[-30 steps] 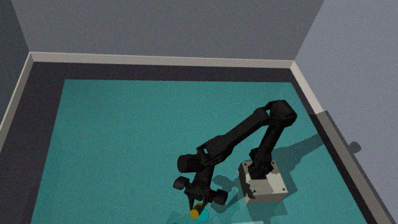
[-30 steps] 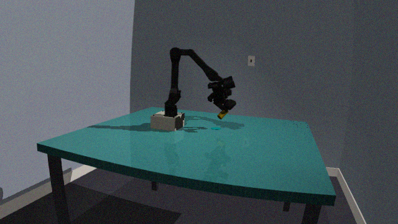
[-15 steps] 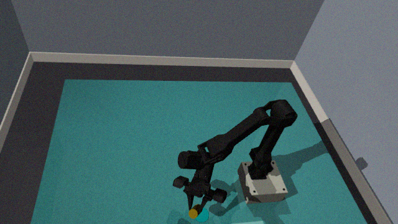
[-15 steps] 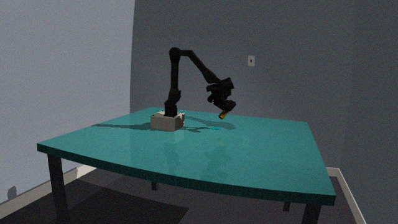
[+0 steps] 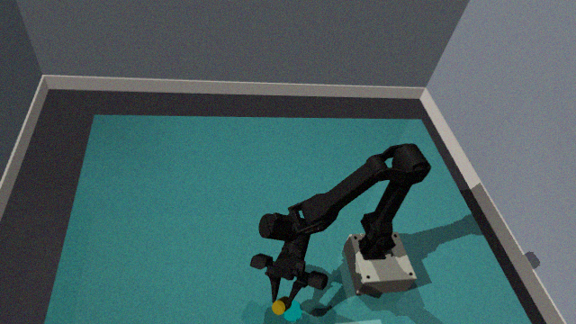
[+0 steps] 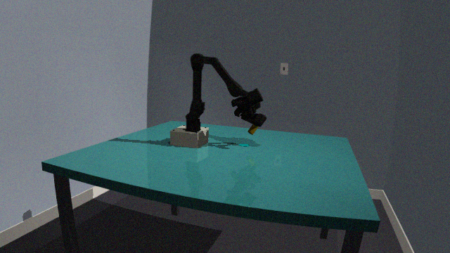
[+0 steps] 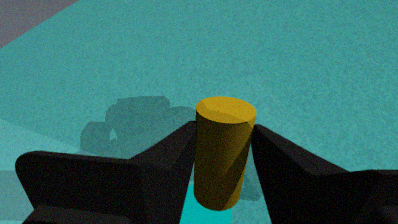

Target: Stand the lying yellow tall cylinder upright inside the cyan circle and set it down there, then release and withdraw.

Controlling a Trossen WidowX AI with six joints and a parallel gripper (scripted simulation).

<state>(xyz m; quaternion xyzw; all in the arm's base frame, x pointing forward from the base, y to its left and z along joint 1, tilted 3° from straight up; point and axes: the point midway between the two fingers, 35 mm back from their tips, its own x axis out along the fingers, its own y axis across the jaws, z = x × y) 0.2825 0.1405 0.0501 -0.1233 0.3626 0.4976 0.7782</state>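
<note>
The cyan circle is 50 mm behind my gripper tip, 30 mm to the right of it and 110 mm below it. Also, from my gripper tip: yellow tall cylinder: 10 mm behind, 10 mm to the right, 20 mm below.
</note>
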